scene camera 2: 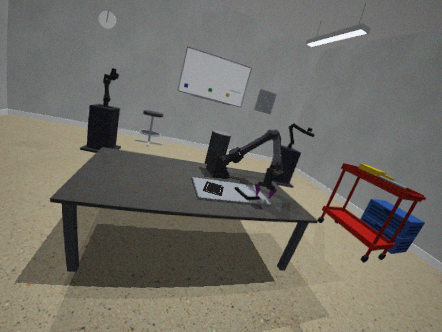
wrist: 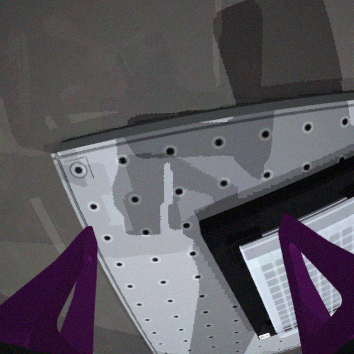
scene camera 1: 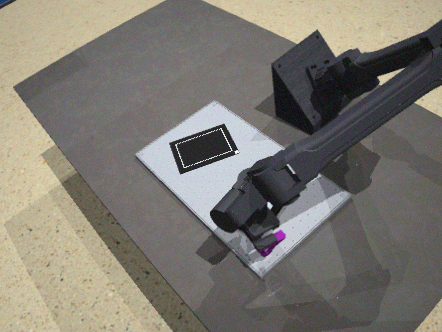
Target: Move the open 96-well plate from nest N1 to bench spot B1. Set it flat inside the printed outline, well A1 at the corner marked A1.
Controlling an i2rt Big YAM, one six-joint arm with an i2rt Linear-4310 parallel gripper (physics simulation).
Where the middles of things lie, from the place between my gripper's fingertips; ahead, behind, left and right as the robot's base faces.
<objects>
I see the white well plate [wrist: 263, 257] 70 mm behind my hand, 90 mm to the right of it and 10 mm below it.
</objects>
